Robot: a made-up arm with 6 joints. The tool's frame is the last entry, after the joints.
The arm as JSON. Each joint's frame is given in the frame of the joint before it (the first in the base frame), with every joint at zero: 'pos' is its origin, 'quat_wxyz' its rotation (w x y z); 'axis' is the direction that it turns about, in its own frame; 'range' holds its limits. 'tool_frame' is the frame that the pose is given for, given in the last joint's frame.
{
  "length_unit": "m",
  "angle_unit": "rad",
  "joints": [
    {
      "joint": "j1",
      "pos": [
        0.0,
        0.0,
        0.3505
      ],
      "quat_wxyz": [
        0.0,
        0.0,
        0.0,
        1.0
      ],
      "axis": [
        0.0,
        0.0,
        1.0
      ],
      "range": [
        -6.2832,
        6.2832
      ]
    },
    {
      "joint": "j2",
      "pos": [
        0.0,
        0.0,
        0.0
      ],
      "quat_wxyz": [
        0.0,
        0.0,
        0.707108,
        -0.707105
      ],
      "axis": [
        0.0,
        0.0,
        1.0
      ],
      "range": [
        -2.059,
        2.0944
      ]
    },
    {
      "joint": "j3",
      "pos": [
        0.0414,
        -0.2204,
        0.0
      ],
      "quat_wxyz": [
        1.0,
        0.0,
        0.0,
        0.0
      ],
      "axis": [
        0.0,
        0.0,
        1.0
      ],
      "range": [
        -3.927,
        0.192
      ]
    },
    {
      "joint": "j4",
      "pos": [
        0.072,
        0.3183,
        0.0
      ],
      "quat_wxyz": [
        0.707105,
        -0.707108,
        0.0,
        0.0
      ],
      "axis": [
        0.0,
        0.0,
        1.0
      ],
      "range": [
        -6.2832,
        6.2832
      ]
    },
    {
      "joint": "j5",
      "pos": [
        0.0,
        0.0,
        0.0
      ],
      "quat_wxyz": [
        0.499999,
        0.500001,
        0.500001,
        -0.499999
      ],
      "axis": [
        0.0,
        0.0,
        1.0
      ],
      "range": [
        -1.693,
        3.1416
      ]
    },
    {
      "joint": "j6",
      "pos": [
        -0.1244,
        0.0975,
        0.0
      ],
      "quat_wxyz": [
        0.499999,
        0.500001,
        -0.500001,
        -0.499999
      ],
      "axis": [
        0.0,
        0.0,
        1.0
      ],
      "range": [
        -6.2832,
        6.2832
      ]
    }
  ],
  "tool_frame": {
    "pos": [
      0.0,
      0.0,
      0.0
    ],
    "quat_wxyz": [
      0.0,
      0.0,
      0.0,
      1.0
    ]
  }
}
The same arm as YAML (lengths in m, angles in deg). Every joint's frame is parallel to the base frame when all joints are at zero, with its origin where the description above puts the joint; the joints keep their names.
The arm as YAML. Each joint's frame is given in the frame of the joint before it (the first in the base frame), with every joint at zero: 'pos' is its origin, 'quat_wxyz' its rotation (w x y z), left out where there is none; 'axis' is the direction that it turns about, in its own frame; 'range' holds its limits. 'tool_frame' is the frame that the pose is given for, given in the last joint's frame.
length_unit: m
angle_unit: deg
joints:
  - joint: j1
    pos: [0.0, 0.0, 0.3505]
    axis: [0.0, 0.0, 1.0]
    range: [-360.0, 360.0]
  - joint: j2
    pos: [0.0, 0.0, 0.0]
    axis: [0.0, 1.0, 0.0]
    range: [-117.97, 120.0]
  - joint: j3
    pos: [0.0414, 0.0, 0.2204]
    axis: [0.0, 1.0, 0.0]
    range: [-225.0, 11.0]
  - joint: j4
    pos: [0.072, 0.0, -0.3183]
    axis: [0.0, 0.0, -1.0]
    range: [-360.0, 360.0]
  - joint: j5
    pos: [0.0, 0.0, 0.0]
    axis: [0.0, 1.0, 0.0]
    range: [-97.0, 180.0]
  - joint: j6
    pos: [0.0975, 0.0, -0.1244]
    axis: [0.0, 0.0, -1.0]
    range: [-360.0, 360.0]
tool_frame:
  pos: [0.0, 0.0, 0.0]
  quat_wxyz: [0.000004, 1.000005, 0.0, 0.0]

